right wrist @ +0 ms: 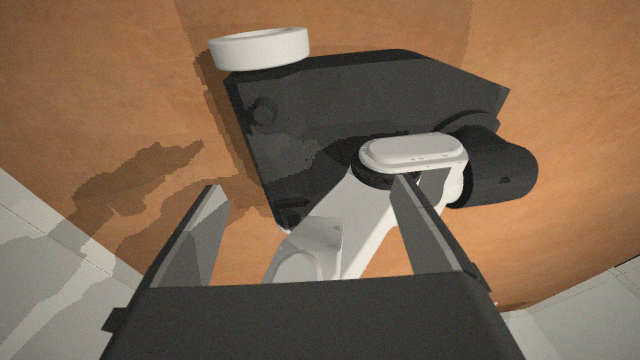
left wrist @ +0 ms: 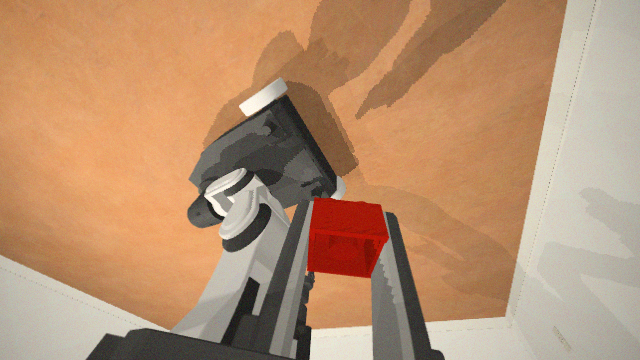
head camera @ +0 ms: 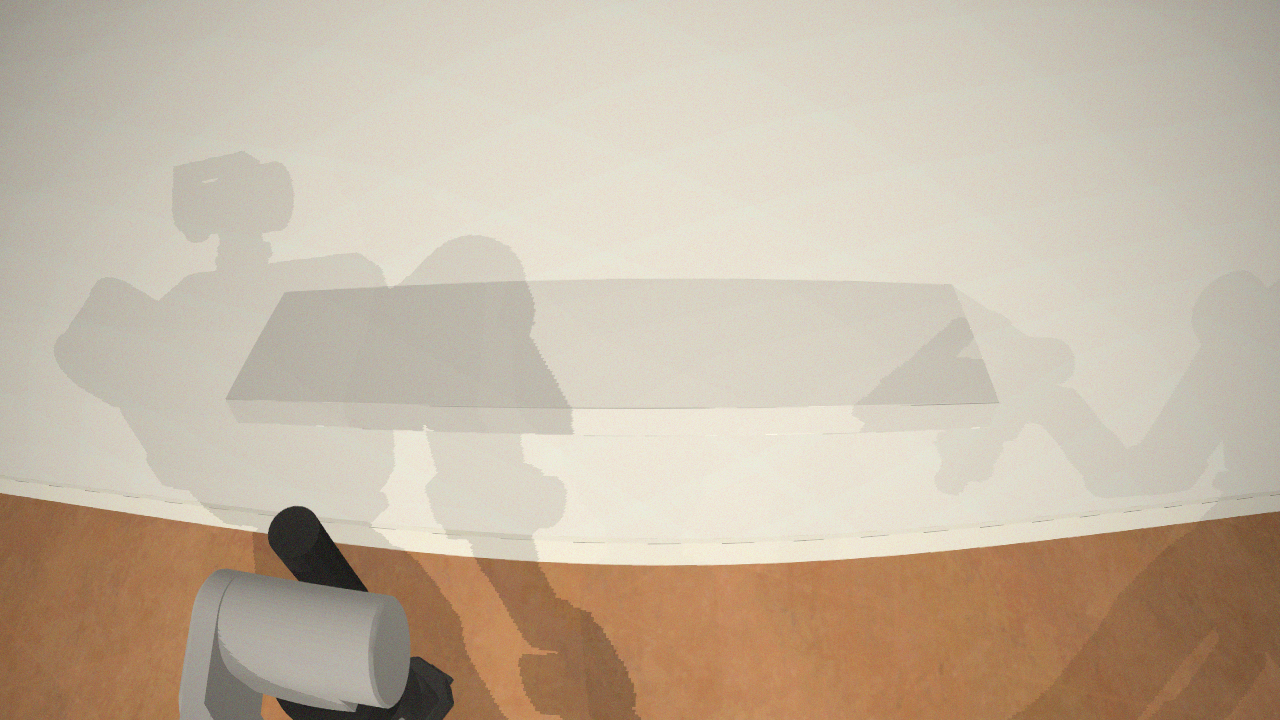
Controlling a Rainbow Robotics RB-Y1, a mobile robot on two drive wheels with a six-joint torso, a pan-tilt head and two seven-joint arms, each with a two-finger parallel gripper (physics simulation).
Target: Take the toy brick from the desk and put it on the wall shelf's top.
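Places are measured from the robot's base along level axes (x ahead, y left, z up), in metres.
Pixels of known places: left gripper, between the fingertips: (left wrist: pixel 344 217); right gripper, between the fingertips: (right wrist: pixel 308 190).
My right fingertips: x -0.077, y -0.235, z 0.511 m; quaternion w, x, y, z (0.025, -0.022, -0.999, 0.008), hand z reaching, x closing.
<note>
Behind a point stands the place of what it marks.
The toy brick (left wrist: pixel 348 217) {x 0.316, y 0.231, z 0.827 m} is red and hollow, with its open side facing the left wrist camera. My left gripper (left wrist: pixel 344 217) {x 0.309, y 0.218, z 0.814 m} is shut on it, one finger on each side. My right gripper (right wrist: pixel 308 190) {x -0.077, y -0.234, z 0.512 m} is open, with no object between its fingers. The wall shelf (head camera: pixel 671 349) {x 0.868, y -0.035, z 0.751 m} crosses the middle of the head view as a wide greyish board, seen from above; shadows fall over its top. The brick and the left fingers do not show in the head view. The desk shows in none of the views.
My left arm (head camera: pixel 304 640) {x 0.269, y 0.187, z 1.101 m} is at the lower left of the head view, below the shelf. A pale wall (head camera: pixel 680 143) {x 1.020, y -0.063, z 0.975 m} stands behind the shelf and meets the orange-brown floor (head camera: pixel 805 644) {x 0.770, y -0.304, z 0.001 m}. My dark wheeled base (left wrist: pixel 265 150) {x -0.101, y 0.094, z 0.169 m} (right wrist: pixel 340 100) {x -0.153, y -0.159, z 0.169 m} shows in both wrist views.
</note>
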